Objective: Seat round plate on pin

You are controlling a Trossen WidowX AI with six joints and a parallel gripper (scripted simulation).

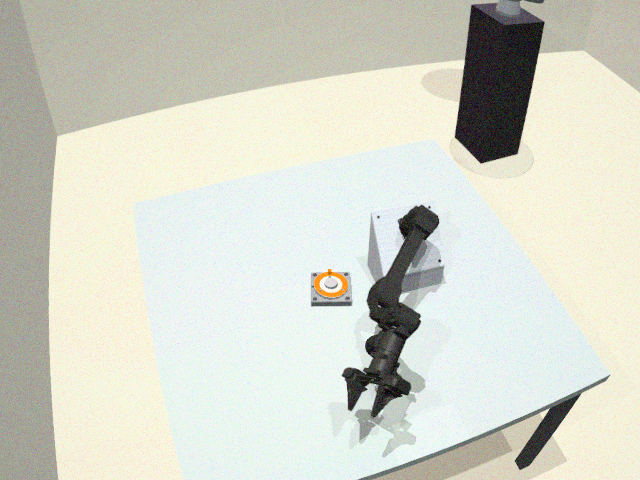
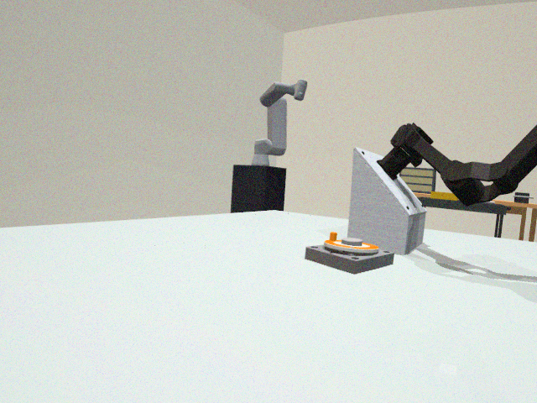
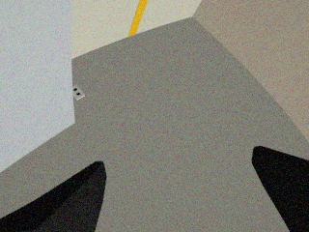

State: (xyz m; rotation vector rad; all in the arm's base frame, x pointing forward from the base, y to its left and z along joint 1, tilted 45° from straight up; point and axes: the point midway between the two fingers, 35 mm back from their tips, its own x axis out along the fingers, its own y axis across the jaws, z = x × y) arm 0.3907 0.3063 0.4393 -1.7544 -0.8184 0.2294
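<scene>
Right now the round plate is 570 mm to the right of my gripper tip, 190 mm below it and 170 mm behind it. From my gripper tip the other things lie so: base (550 mm to the right, 210 mm below, 160 mm behind).
</scene>
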